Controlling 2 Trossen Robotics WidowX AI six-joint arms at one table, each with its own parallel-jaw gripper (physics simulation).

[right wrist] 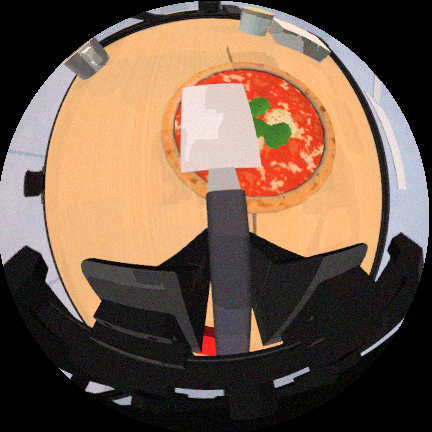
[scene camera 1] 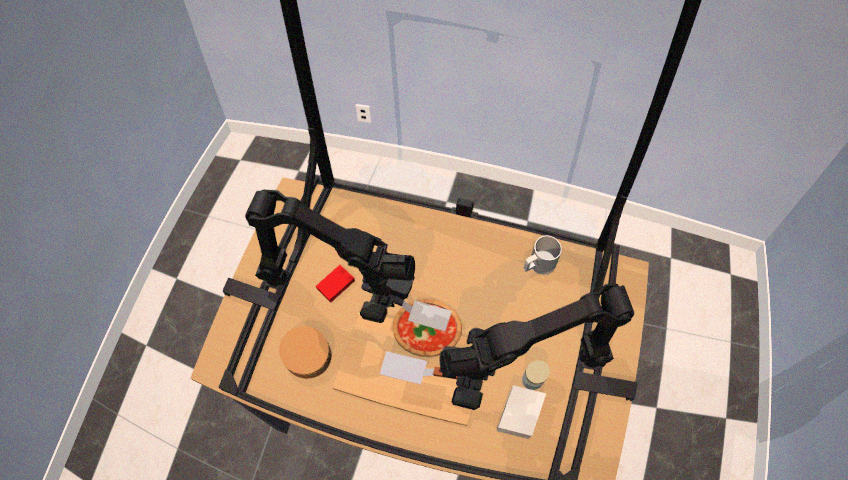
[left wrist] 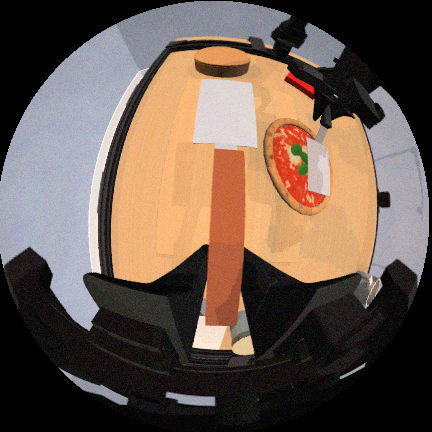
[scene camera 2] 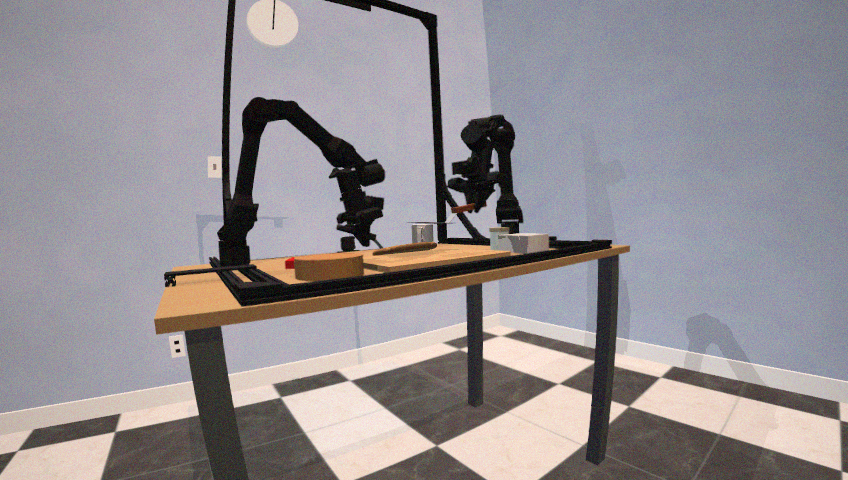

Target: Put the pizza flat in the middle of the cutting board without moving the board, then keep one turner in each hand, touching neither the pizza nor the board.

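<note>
The pizza [scene camera 1: 410,342] [scene camera 2: 404,249] [left wrist: 287,187] [right wrist: 310,170] overlaps the back edge of the cutting board [scene camera 1: 363,380] [scene camera 2: 452,257] [left wrist: 185,225] and looks slightly tilted in scene camera 2. My right gripper [scene camera 1: 397,301] [scene camera 2: 370,237] [right wrist: 222,232] is shut on the dark handle of a turner [scene camera 1: 429,316] [left wrist: 318,167] [right wrist: 217,130]; its blade lies over the pizza's back part, contact unclear. My left gripper [scene camera 1: 443,371] [scene camera 2: 476,206] [left wrist: 222,250] is shut on the orange-brown handle of the other turner [scene camera 1: 404,367] [scene camera 2: 431,223] [left wrist: 226,112], its blade above the board, apart from the pizza.
A red box [scene camera 1: 335,283] lies behind a round brown block [scene camera 1: 304,350] at the picture's left. A metal mug [scene camera 1: 547,258] stands back right. A lidded jar [scene camera 1: 536,373] and a white box [scene camera 1: 521,411] stand at the right. Black frame rails run along the table's edges.
</note>
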